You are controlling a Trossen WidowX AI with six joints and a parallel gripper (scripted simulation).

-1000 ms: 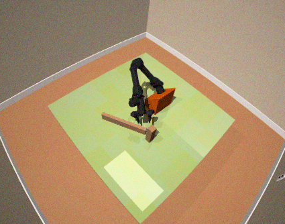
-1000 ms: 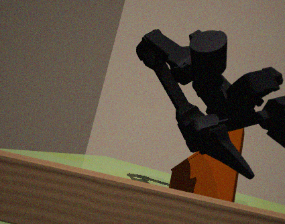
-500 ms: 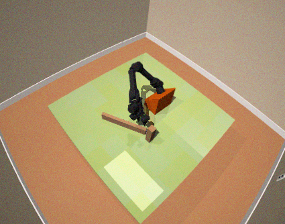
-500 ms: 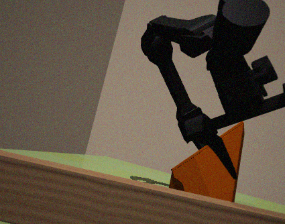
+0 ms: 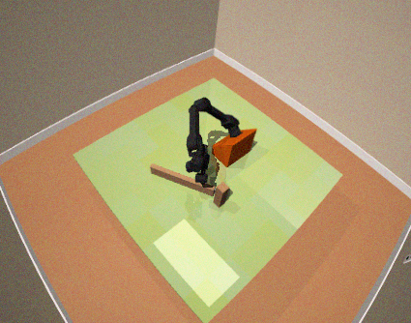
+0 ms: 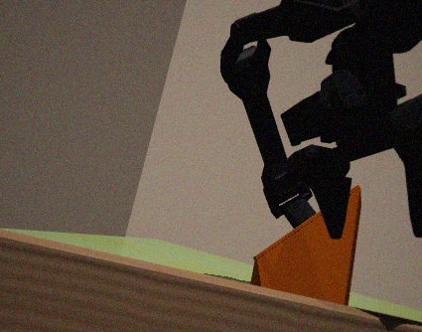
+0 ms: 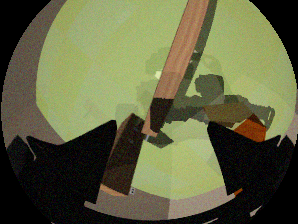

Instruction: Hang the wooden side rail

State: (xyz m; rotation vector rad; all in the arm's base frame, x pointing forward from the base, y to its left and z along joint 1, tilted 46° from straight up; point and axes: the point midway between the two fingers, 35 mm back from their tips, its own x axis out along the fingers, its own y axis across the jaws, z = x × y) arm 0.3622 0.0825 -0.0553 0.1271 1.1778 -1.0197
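Right now my gripper tip is 130 mm to the right of the headboard post, 50 mm above it and 20 mm past it.
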